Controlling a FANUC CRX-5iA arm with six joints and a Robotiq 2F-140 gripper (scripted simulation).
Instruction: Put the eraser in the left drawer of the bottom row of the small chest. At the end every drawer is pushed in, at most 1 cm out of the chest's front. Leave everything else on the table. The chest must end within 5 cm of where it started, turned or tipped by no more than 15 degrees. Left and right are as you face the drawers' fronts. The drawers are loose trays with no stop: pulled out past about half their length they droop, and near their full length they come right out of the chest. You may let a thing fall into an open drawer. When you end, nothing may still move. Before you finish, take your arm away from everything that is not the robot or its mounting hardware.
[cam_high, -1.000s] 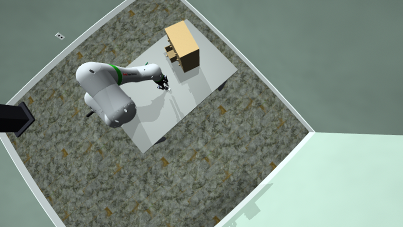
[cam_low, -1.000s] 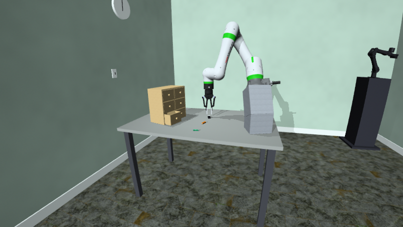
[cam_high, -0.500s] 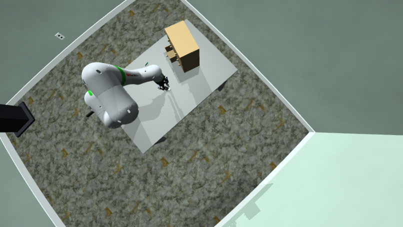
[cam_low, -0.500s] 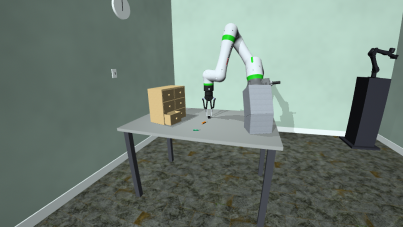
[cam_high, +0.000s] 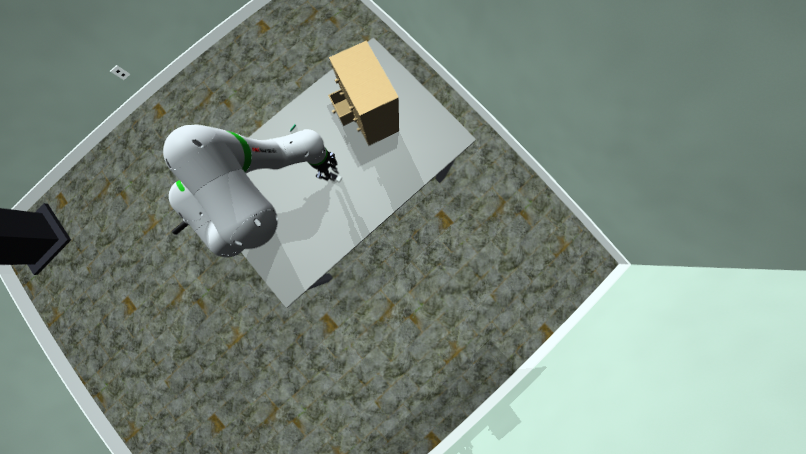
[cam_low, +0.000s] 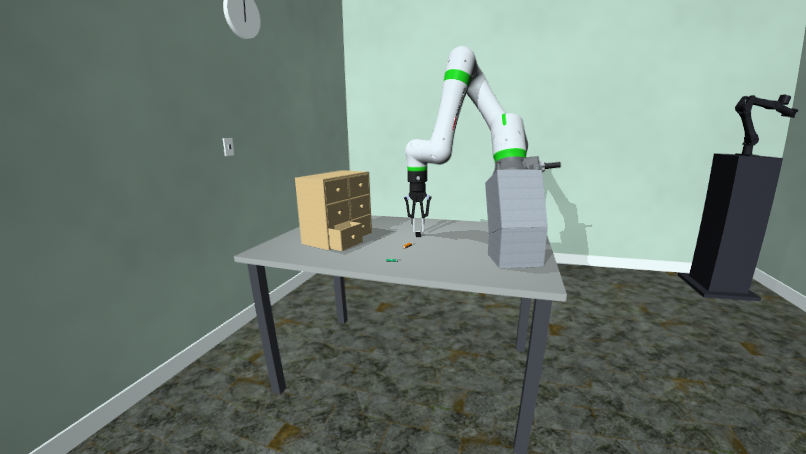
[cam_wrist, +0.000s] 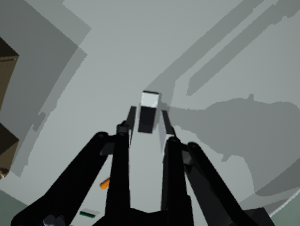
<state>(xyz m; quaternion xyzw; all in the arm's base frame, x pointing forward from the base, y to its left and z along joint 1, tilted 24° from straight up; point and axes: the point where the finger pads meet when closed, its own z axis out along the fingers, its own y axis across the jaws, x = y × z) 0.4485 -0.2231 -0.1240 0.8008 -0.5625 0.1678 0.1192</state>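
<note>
Now: hand 50 mm above the eraser and 10 mm to the left of it. The rest, counted from my hand: green stick: 360 mm to the left, 50 mm below, 10 mm ahead; then orange stick: 180 mm to the left, 50 mm below.
</note>
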